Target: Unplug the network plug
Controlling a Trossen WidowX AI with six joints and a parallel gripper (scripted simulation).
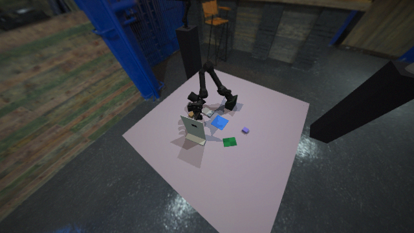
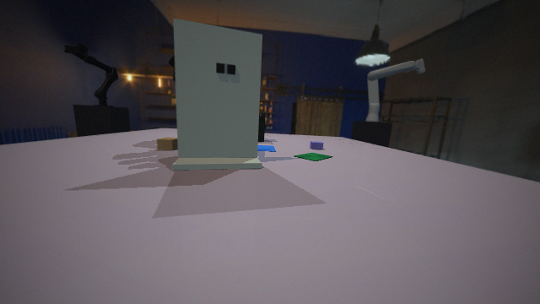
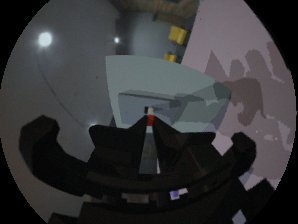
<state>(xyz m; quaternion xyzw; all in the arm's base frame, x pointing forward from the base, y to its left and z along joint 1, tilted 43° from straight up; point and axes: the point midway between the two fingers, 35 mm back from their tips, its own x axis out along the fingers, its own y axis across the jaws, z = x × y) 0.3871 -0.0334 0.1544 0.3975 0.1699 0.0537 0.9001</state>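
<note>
Right now the blue square is 20 cm below my gripper tip, 19 cm behind it and 11 cm to the left of it. Also, from my gripper tip: pale grey block: 23 cm behind, 19 cm below, 4 cm to the right; then grey upright panel: 7 cm below, 4 cm ahead, 1 cm to the left.
</note>
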